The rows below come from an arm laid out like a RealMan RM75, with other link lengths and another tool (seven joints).
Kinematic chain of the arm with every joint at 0, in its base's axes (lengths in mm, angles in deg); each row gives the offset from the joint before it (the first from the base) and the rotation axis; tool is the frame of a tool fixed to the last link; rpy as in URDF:
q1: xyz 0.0 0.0 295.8 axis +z
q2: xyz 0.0 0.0 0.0 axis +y
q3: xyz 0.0 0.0 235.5 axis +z
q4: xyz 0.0 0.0 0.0 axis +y
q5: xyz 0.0 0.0 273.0 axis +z
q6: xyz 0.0 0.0 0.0 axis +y
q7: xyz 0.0 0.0 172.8 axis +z
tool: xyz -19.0 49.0 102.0 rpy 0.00 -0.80 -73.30
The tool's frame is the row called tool.
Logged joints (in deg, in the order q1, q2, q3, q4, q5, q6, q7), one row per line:
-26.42 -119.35 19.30 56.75 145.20 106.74 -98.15
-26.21 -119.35 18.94 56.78 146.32 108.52 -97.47
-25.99 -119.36 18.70 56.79 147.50 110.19 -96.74
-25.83 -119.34 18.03 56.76 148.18 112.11 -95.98
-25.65 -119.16 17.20 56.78 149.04 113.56 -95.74
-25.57 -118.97 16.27 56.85 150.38 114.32 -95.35
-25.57 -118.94 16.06 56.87 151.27 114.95 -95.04
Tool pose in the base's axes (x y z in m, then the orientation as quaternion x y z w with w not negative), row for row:
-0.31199 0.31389 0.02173 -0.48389 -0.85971 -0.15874 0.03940
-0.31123 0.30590 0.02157 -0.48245 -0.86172 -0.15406 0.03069
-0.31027 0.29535 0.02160 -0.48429 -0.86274 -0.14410 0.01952
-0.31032 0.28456 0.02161 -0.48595 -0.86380 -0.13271 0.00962
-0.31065 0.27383 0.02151 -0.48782 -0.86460 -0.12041 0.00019
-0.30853 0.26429 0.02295 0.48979 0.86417 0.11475 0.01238
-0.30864 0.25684 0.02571 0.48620 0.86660 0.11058 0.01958
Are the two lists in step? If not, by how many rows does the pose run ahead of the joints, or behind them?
The pose runs 2 rows behind the joints: the pose in row i belongs to the joints in row i - 2.
